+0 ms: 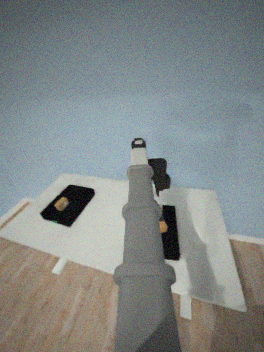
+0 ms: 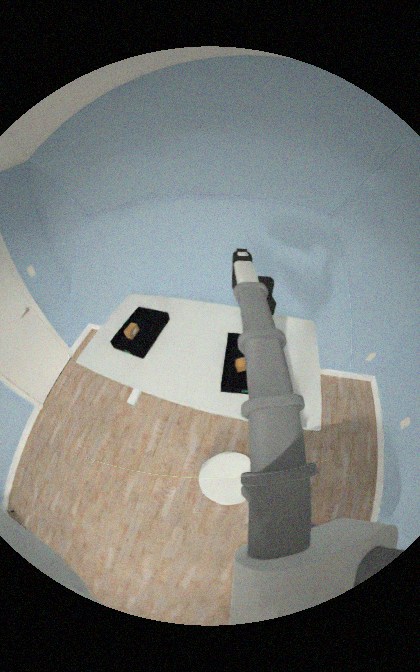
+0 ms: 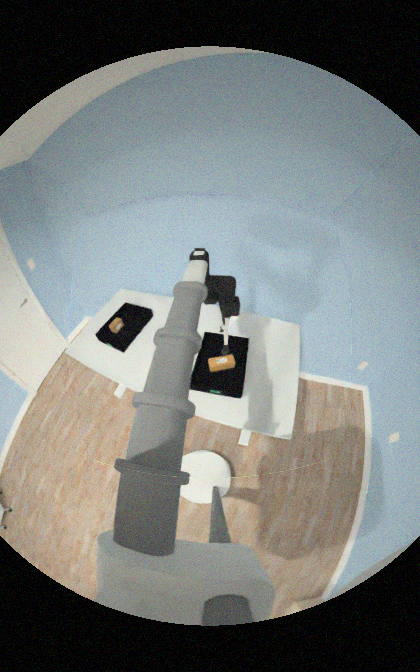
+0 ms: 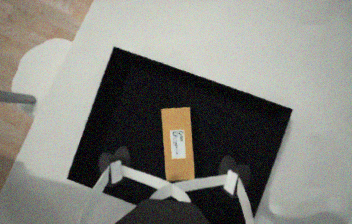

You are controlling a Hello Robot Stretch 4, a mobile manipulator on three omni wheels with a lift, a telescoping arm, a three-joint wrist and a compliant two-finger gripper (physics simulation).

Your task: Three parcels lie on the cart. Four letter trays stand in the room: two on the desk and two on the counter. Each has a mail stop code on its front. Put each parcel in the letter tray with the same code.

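Frame: origin at the robot's base, x ahead, y left, z up, level; metres.
Where they show: gripper, fingertip midpoint: [image 4: 174, 164].
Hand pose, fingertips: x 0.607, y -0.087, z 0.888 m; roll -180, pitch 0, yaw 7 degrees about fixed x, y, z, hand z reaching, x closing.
Each offset is from my fingertips to the top centre of the thing. "*": to the spot under its first point. Level surfaces: height alone.
My gripper [image 3: 225, 348] [image 4: 174, 164] is open and empty, its fingers spread above the right tray. An orange-brown parcel {dx +0.000, dy +0.005, dz -0.141 m} [image 1: 163, 226] [image 2: 241, 364] [image 3: 221, 363] [image 4: 178, 120] lies below them inside the black right letter tray {dx +0.001, dy +0.005, dz -0.133 m} [image 1: 173, 250] [image 2: 229, 387] [image 3: 230, 392] [image 4: 200, 82]; its white label is too blurred to read. A second parcel {dx +0.237, dy +0.731, dz -0.133 m} [image 1: 61, 203] [image 2: 131, 330] [image 3: 116, 325] lies in the black left letter tray {* dx +0.388, dy +0.561, dz -0.165 m} [image 1: 87, 190] [image 2: 162, 316] [image 3: 145, 309]. Both trays have small green front labels, unreadable here. The third parcel, the cart and the other two trays do not show.
Both trays stand on a white table {dz -0.196 m} [image 1: 107, 220] [image 2: 195, 340] [image 3: 275, 360] [image 4: 310, 60] against a blue wall. A round white seat [image 2: 225, 478] [image 3: 207, 475] stands before it. My grey arm [image 1: 145, 245] [image 2: 270, 370] [image 3: 162, 370] reaches over the table and hides part of it.
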